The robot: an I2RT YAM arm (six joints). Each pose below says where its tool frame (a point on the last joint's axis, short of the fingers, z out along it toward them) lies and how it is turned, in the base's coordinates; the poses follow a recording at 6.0 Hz.
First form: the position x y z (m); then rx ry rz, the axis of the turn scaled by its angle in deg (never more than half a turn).
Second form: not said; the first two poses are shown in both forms.
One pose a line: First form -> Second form
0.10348 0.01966 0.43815 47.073 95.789 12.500 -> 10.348 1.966 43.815 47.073 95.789 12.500
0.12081 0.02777 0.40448 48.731 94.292 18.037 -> 12.081 2.777 40.448 48.731 94.292 18.037
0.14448 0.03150 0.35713 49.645 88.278 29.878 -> 14.448 3.150 35.713 49.645 88.278 29.878
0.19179 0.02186 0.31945 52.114 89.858 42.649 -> 19.179 2.186 31.945 52.114 89.858 42.649
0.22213 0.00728 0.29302 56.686 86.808 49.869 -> 22.213 0.728 29.302 56.686 86.808 49.869
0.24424 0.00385 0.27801 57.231 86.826 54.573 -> 24.424 0.385 27.801 57.231 86.826 54.573
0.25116 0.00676 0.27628 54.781 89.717 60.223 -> 25.116 0.676 27.628 54.781 89.717 60.223
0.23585 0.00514 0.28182 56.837 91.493 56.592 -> 23.585 0.514 28.182 56.837 91.493 56.592
